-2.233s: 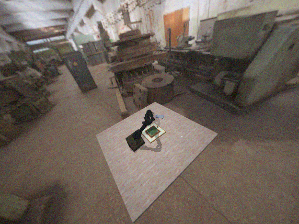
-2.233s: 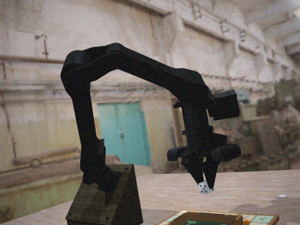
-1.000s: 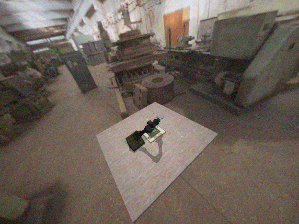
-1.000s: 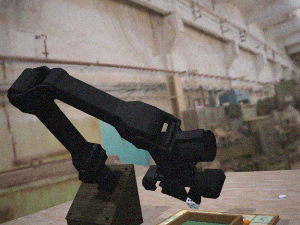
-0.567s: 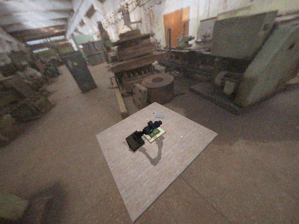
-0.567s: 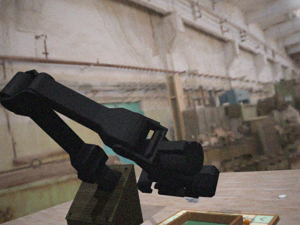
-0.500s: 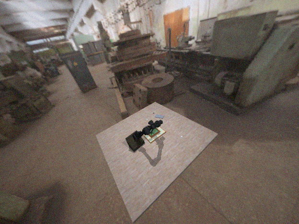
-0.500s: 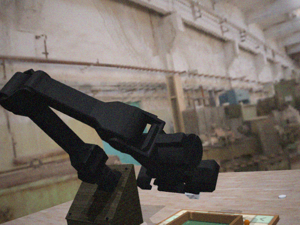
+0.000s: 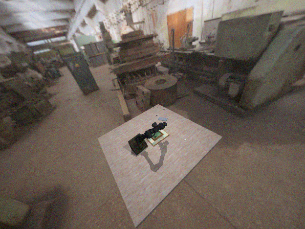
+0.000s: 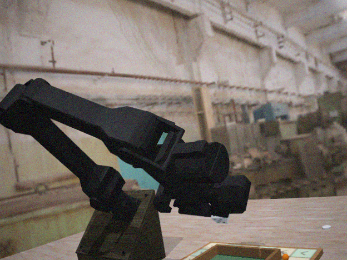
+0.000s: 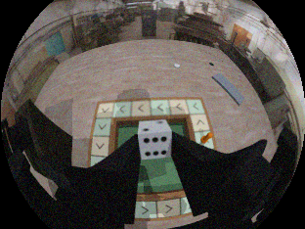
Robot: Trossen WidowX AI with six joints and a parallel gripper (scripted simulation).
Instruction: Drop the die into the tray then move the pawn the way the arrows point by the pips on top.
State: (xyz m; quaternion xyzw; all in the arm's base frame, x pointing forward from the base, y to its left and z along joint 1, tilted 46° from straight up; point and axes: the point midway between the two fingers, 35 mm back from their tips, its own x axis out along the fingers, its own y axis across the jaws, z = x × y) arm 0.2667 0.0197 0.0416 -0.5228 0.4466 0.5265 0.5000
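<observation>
The white die lies right at my gripper tip. From my gripper tip the other things lie so: grey-blue card (310 mm ahead, 200 mm to the left, 120 mm below); orange pawn (110 mm ahead, 100 mm below, 20 mm to the left).
</observation>
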